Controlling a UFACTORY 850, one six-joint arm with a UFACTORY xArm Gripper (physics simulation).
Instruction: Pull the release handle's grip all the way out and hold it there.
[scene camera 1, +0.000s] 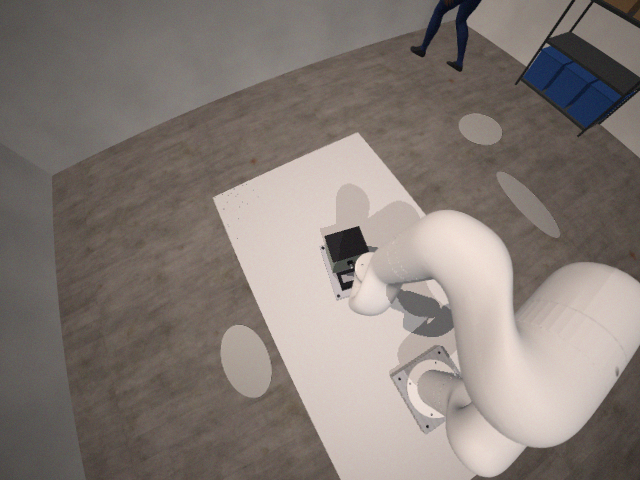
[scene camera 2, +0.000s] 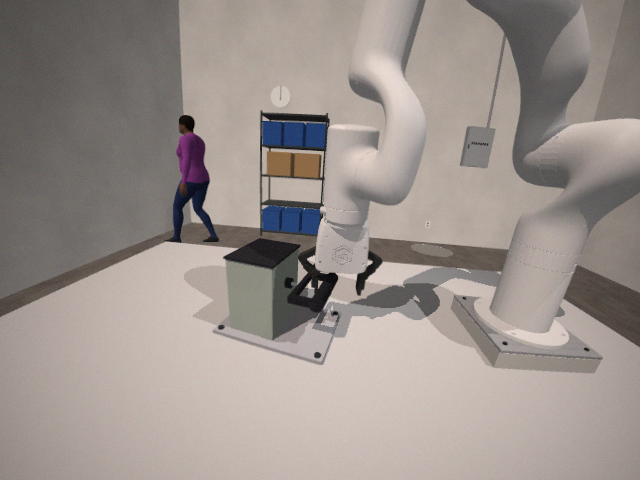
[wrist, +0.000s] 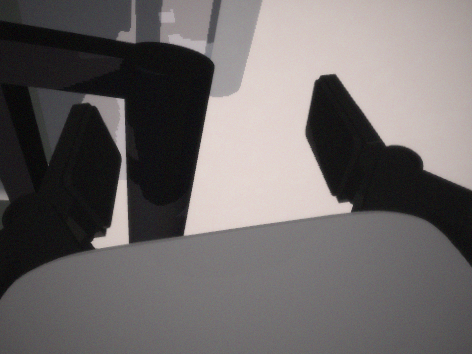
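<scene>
The release handle is a black frame on the side of a pale green box with a black top. Its grip, a thick black bar, is the frame's outer side, a short way from the box. My gripper points down at the handle and is open. In the wrist view the grip stands between the spread fingers, nearer the left one, with a wide gap to the right one. The left finger shows in the frame's opening. Finger contact with the grip cannot be made out. The arm hides the fingers in scene camera 1.
The box stands on a grey base plate bolted to the white table. The arm's base plate is to the right in scene camera 2. A person and a shelf unit are in the background.
</scene>
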